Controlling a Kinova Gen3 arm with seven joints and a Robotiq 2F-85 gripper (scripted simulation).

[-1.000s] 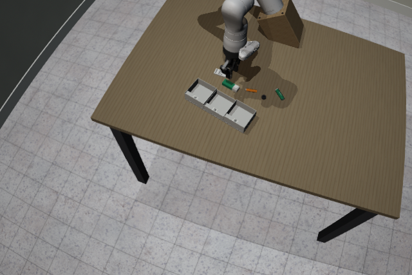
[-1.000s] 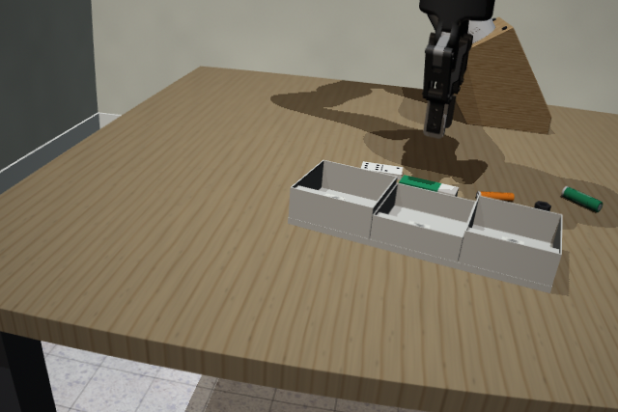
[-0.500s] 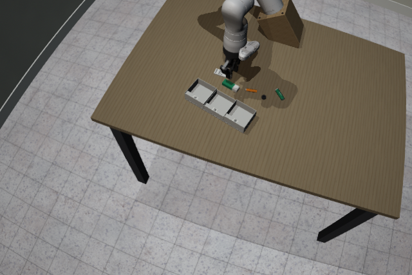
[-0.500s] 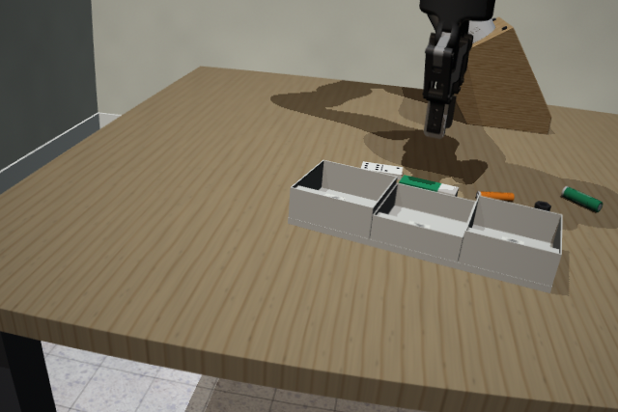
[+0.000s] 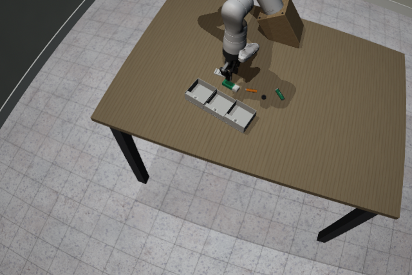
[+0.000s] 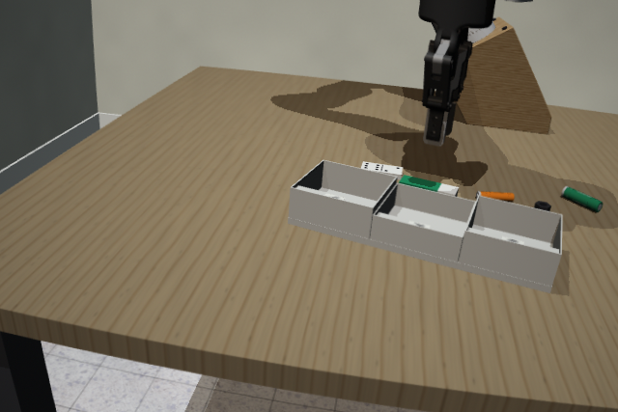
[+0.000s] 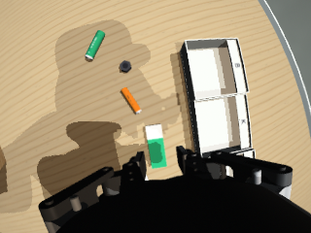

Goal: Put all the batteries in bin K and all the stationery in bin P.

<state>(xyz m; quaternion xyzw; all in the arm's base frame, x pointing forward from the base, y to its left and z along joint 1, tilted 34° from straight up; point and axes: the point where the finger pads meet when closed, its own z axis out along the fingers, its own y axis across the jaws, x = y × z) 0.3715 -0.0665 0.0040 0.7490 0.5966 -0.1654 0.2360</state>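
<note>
My gripper is now 1 cm to the right of the eraser and 8 cm above it. Round my hand: white domino 5 cm behind, 6 cm to the right, 8 cm below; then three joined grey bins 10 cm ahead, 1 cm to the right, 7 cm below; then orange battery 1 cm behind, 8 cm to the left, 8 cm below.
</note>
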